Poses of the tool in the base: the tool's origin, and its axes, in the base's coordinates. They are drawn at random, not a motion.
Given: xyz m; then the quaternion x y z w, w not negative.
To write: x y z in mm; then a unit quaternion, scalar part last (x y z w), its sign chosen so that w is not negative. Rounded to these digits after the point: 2 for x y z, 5 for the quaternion.
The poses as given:
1: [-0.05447 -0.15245 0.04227 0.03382 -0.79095 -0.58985 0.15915]
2: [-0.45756 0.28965 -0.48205 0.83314 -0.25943 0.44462 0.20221]
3: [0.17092 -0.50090 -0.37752 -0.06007 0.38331 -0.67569 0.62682]
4: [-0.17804 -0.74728 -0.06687 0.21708 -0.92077 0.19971 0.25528]
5: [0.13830 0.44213 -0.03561 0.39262 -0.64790 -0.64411 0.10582]
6: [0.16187 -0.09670 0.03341 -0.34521 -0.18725 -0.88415 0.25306]
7: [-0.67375 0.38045 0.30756 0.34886 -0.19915 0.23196 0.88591]
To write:
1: [-54.47 -152.45 42.27 0.03382 -0.79095 -0.58985 0.15915]
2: [-457.56 289.65 -482.05 0.83314 -0.25943 0.44462 0.20221]
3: [170.92 -500.90 -377.52 -0.06007 0.38331 -0.67569 0.62682]
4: [-178.04 -747.28 -66.87 0.21708 -0.92077 0.19971 0.25528]
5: [138.30 442.13 -35.61 0.39262 -0.64790 -0.64411 0.10582]
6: [161.87 -96.70 33.41 -0.34521 -0.18725 -0.88415 0.25306]
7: [-673.75 380.45 307.56 0.34886 -0.19915 0.23196 0.88591]
